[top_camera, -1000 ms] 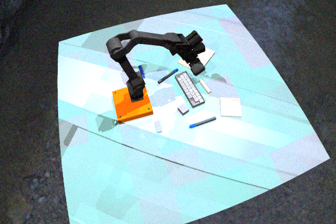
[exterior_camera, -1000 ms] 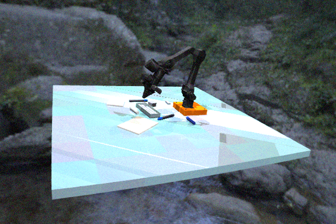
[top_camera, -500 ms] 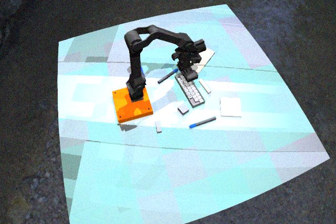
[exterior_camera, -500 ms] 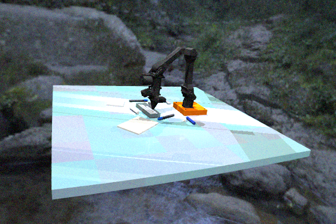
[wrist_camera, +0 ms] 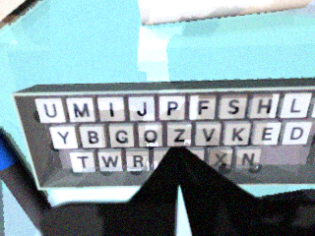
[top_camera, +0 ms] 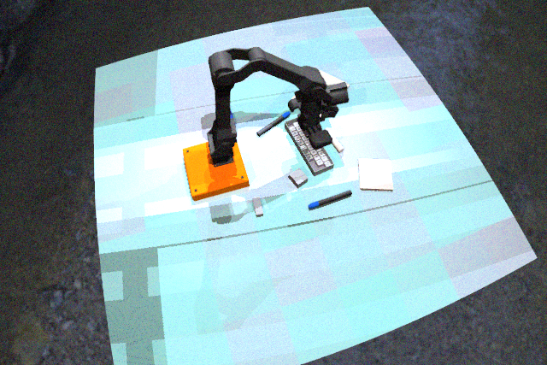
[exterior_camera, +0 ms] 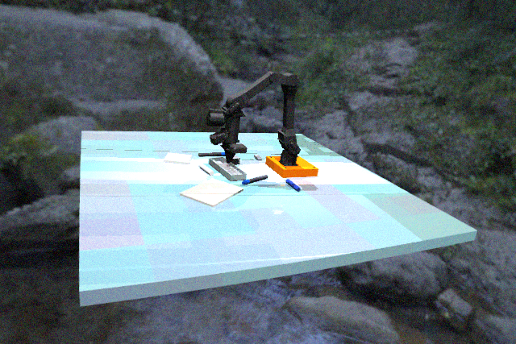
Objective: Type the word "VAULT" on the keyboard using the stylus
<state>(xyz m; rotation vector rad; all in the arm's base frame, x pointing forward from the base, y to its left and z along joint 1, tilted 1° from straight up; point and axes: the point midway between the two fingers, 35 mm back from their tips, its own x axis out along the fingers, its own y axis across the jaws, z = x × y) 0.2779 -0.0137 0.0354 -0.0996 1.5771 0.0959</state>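
Right now the stylus is 22 cm behind my gripper tip, 15 cm to the left of it and 3 cm below it. Round my gripper tip: tan sheet (20 cm to the left, 12 cm ahead, 4 cm below); then grey cube (12 cm to the right, 7 cm behind, 3 cm below); then white cylinder (9 cm ahead, 3 cm below, 2 cm to the right).
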